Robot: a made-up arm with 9 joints.
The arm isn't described. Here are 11 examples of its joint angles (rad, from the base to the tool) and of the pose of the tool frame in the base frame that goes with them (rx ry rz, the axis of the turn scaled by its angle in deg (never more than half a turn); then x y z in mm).
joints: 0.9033 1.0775 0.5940 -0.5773 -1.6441 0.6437 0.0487 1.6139 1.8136
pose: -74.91 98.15 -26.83 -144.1 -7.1 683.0
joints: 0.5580 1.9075 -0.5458 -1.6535 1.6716 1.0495 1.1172 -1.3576 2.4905
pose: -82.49 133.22 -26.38 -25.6 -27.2 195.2
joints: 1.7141 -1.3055 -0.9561 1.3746 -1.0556 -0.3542 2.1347 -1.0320 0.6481
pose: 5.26 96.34 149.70 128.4 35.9 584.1
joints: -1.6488 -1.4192 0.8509 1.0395 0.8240 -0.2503 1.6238 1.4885 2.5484
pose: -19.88 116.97 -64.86 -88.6 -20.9 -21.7
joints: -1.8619 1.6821 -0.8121 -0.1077 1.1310 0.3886 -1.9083 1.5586 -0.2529
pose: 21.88 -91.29 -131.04 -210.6 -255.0 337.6
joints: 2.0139 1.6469 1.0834 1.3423 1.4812 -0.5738 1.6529 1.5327 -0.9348
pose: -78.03 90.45 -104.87 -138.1 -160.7 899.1
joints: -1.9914 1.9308 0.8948 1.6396 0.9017 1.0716 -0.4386 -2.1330 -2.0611
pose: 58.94 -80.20 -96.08 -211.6 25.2 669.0
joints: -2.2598 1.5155 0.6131 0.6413 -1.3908 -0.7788 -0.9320 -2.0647 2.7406
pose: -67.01 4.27 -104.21 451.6 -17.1 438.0
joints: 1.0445 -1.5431 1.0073 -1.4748 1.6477 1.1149 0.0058 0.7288 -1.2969
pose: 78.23 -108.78 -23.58 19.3 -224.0 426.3
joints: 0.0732 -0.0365 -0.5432 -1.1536 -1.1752 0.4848 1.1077 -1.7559 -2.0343
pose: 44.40 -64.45 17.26 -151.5 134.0 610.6
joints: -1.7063 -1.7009 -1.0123 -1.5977 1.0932 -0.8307 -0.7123 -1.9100 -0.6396
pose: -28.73 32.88 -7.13 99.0 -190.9 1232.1
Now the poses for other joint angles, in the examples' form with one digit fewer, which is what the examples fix.
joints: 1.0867 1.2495 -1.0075 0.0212 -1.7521 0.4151 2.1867 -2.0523 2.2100
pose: 131.1 80.2 -46.2 -166 -126 380
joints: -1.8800 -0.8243 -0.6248 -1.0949 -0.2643 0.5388 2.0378 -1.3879 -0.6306
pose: 6.8 40.7 -162.8 286 -286 827
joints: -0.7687 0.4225 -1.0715 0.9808 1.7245 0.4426 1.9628 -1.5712 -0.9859
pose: -81.8 146.0 18.3 169 171 91
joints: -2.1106 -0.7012 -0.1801 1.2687 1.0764 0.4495 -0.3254 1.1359 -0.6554
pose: 4.7 54.9 7.1 81 -232 157
